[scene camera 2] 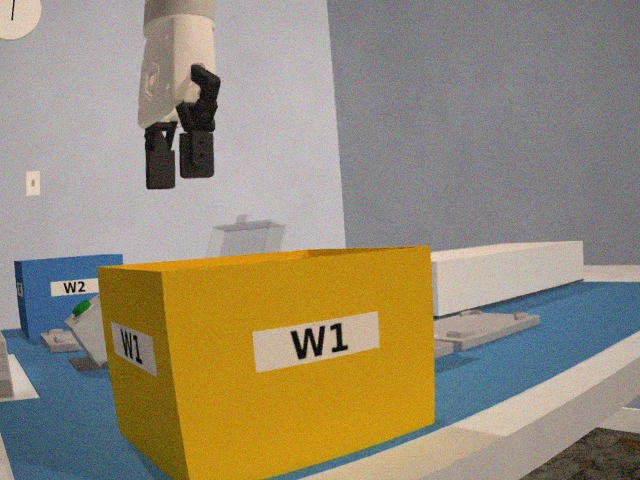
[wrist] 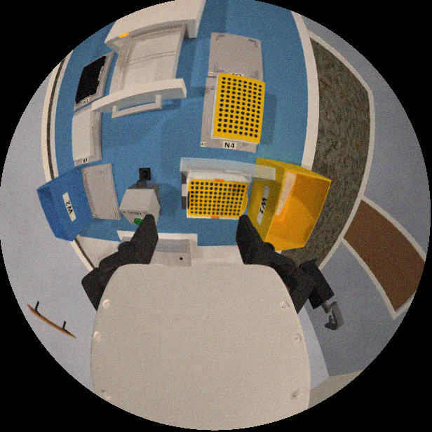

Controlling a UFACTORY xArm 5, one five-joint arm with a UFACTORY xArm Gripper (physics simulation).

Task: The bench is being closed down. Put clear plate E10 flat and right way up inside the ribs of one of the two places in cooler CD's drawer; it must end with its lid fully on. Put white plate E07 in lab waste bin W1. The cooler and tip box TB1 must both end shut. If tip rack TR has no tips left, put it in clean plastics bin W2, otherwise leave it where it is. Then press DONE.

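Places are measured from the arm's base along level axes (x back, y right, z up), in metres.
Pixels of known places: gripper, fingertip midpoint: (scene camera 2: 177, 183).
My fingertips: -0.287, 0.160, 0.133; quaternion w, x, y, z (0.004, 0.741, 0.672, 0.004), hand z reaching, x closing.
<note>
Ahead of a thing's pixels: the offset from my fingertips to its top centre, as dx, dy, dz. "pt": to the spot under its first point.
My gripper (scene camera 2: 178, 178) (wrist: 196, 226) is open and empty, high above the bench. Cooler CD's white drawer (wrist: 139, 93) is pulled out; no clear plate can be made out in it. A pale plate (wrist: 84, 134) lies on a nest at the left; its lid cannot be made out. Bin W1 {+0.052, +0.192, -0.068} (scene camera 2: 299, 392) (wrist: 305, 215) holds a whitish plate (wrist: 286, 194). Tip box TB1 (wrist: 216, 199) has a yellow rack inside and its clear lid {pt -0.050, +0.037, -0.058} (scene camera 2: 245, 240) (wrist: 227, 167) stands open. A yellow rack (wrist: 239, 107) with dark holes sits on nest N4. Bin W2 {-0.011, -0.452, -0.068} (scene camera 2: 36, 273) (wrist: 55, 215) stands left. The button box (wrist: 141, 201) has a green button {pt +0.069, -0.131, -0.121} (scene camera 2: 81, 308) (wrist: 139, 221).
A black plate (wrist: 92, 79) lies on a nest left of the drawer. A bare grey nest (wrist: 236, 52) is beyond N4, and another (wrist: 101, 192) is beside W2. A grey device (wrist: 172, 251) is at the bench edge nearest the gripper. W1 hides part of the bench in the scene view.
</note>
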